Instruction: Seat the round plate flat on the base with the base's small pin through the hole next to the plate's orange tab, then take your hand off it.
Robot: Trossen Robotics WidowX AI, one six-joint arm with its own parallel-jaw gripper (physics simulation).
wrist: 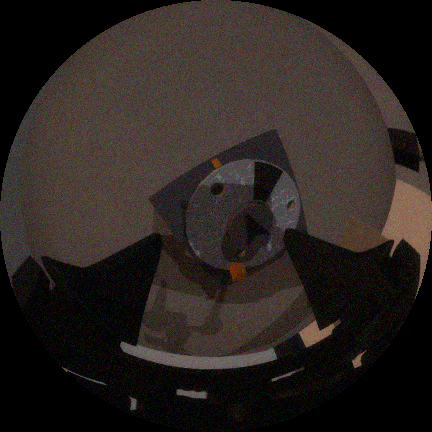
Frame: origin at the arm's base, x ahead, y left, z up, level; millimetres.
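Seen in the pictures: gripper, fingertip midpoint: [224,237].
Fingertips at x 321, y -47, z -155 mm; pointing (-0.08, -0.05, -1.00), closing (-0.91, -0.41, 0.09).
Offsets run from my fingertips to a thing's top centre. "pt": to the spot under its first point. Level surfaces: height alone.
The round plate {dx -25, dy -9, dz -5 mm} [205,225], grey and speckled, lies over the dark square base {pt dx +1, dy -69, dz -30 mm} [250,145] in the middle of the wrist view. The plate's orange tab {dx -34, dy +37, dz -5 mm} [238,271] is at its lower edge, with a small hole {pt dx -35, dy +23, dz -23 mm} [242,254] beside it. A larger dark hole {pt dx +11, dy -25, dz -30 mm} [217,188] is at the upper left and another hole {pt dx -58, dy -40, dz -24 mm} [291,204] at the right. An orange mark {pt dx +20, dy -43, dz -28 mm} [216,163] shows on the base past the plate's upper left edge. The small pin cannot be made out, and whether the plate sits flat is unclear. My gripper [224,237] is open and empty, its fingers apart at either side of the plate's near part.
A brown flat patch [357,234] and a lighter tan surface [415,205] are at the right. A black object [405,149] is at the far right edge. Shadows of the arm fall on the grey-brown surface {dz -54 mm} [190,302] between my fingers.
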